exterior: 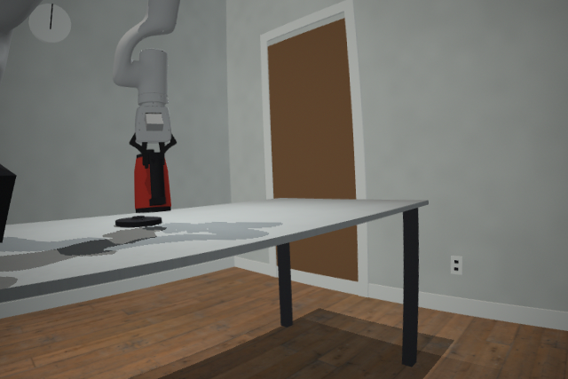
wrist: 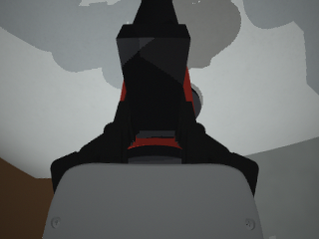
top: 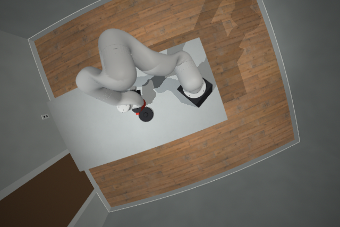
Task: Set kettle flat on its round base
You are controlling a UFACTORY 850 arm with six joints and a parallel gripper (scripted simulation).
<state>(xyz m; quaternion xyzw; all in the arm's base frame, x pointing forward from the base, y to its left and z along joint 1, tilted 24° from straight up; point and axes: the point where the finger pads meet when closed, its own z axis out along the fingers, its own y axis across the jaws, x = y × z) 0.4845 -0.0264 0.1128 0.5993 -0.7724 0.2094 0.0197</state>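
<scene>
Now: the red kettle 5 cm below my hand, 2 cm to the left of it and 1 cm ahead of it. From my hand the other things lie so: black round base (18 cm below, 17 cm to the left, 2 cm ahead).
</scene>
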